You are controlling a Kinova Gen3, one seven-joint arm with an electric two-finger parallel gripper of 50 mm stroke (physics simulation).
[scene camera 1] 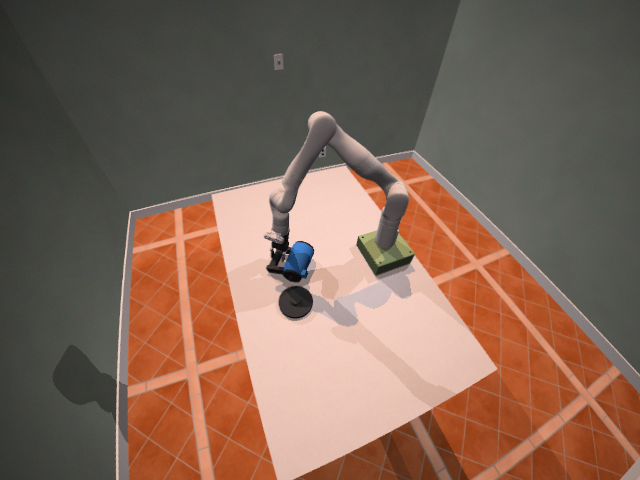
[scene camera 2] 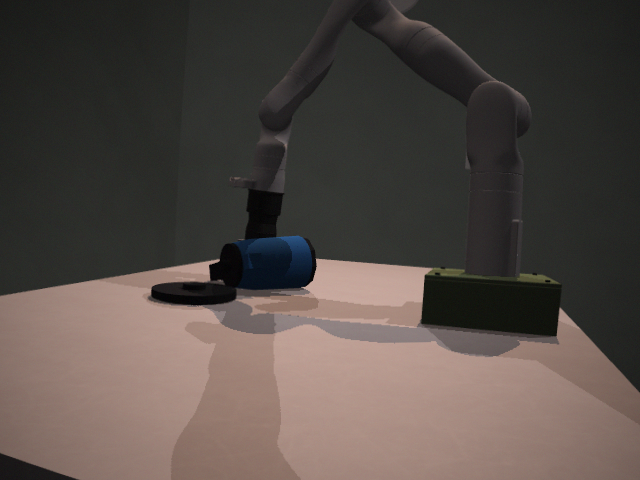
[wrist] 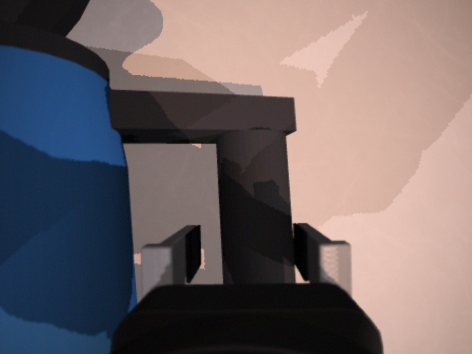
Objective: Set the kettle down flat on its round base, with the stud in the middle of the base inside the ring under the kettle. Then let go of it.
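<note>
The blue kettle (scene camera 1: 299,256) (scene camera 2: 279,262) (wrist: 60,200) lies on its side on the table. Its black handle (wrist: 255,200) points away from the round base, and its dark spout (scene camera 2: 219,271) is at the end near the round base. The ring under the kettle does not show. The black round base (scene camera 1: 286,310) (scene camera 2: 170,293) lies flat, with its stud (scene camera 1: 295,300) (scene camera 2: 194,284) upright in the middle. My gripper (wrist: 247,244) is open at the handle. In the wrist view the handle's grip bar runs between the fingers, closer to the right one. Kettle hides the fingertips in scene camera 2.
The arm stands on a green block (scene camera 1: 392,260) (scene camera 2: 491,304) on the white table (scene camera 1: 361,387) (scene camera 2: 361,413), well to the right of the kettle. The kettle's narrow end lies close to the round base. Arm shadows cross the table.
</note>
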